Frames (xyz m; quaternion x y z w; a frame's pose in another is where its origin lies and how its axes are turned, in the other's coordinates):
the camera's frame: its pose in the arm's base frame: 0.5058 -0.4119 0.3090 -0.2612 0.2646 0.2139 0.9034
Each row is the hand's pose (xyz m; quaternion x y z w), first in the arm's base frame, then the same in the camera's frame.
Working: the arm's base frame: its pose in the camera's frame: -0.1042 0.6942 -0.1679 0.2612 -0.2646 -0.2139 0.9033

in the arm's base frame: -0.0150 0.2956 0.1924 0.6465 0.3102 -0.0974 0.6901
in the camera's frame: -0.1559 0.8613 0.1388 0.8564 -0.0152 0.0165 0.5158
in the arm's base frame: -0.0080 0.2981 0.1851 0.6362 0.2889 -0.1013 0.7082
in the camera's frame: -0.1455 0.8622 0.1375 0.8483 -0.0360 0.0008 0.5283
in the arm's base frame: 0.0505 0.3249 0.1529 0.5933 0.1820 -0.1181 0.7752
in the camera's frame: -0.0750 0.8637 0.1514 0.8086 -0.1367 -0.0680 0.5682
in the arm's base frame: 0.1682 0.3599 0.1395 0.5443 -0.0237 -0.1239 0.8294
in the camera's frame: 0.0321 0.8338 0.2052 0.7360 -0.3249 -0.1515 0.5743
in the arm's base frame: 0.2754 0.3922 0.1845 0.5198 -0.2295 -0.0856 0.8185
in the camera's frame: 0.0960 0.7864 0.2960 0.6569 -0.5127 -0.1748 0.5246
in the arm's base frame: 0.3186 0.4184 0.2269 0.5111 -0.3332 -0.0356 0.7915
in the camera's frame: 0.1107 0.7687 0.3578 0.6066 -0.6104 -0.1532 0.4857
